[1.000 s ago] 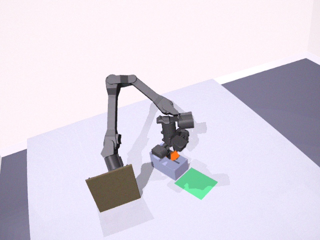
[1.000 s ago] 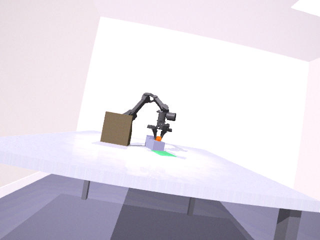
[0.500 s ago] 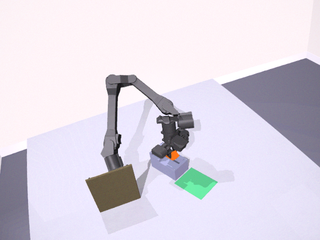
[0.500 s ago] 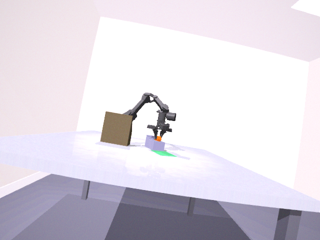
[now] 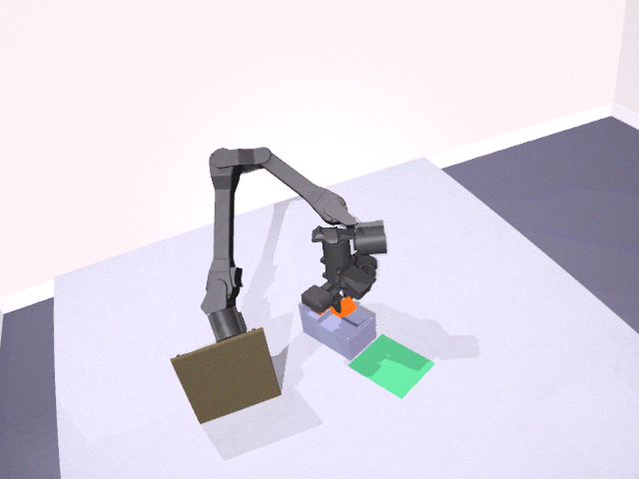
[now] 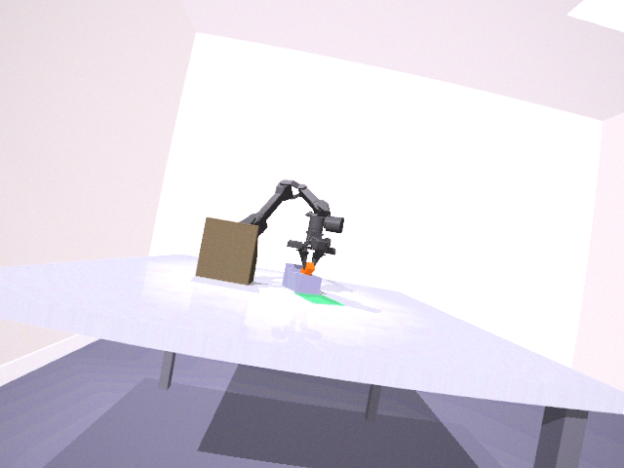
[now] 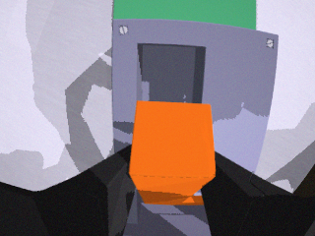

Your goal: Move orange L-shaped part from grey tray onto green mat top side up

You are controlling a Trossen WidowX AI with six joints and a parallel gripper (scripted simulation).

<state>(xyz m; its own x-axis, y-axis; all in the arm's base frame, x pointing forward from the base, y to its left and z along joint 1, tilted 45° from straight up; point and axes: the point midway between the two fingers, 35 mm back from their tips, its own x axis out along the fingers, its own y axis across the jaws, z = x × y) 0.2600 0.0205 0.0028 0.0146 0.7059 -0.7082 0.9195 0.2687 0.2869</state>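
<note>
My gripper tip is now 14 cm to the left of the green mat, 9 cm above it and 4 cm short of it. Round my gripper tip: orange L-shaped part (3 cm to the left, 3 cm below, 3 cm behind).
</note>
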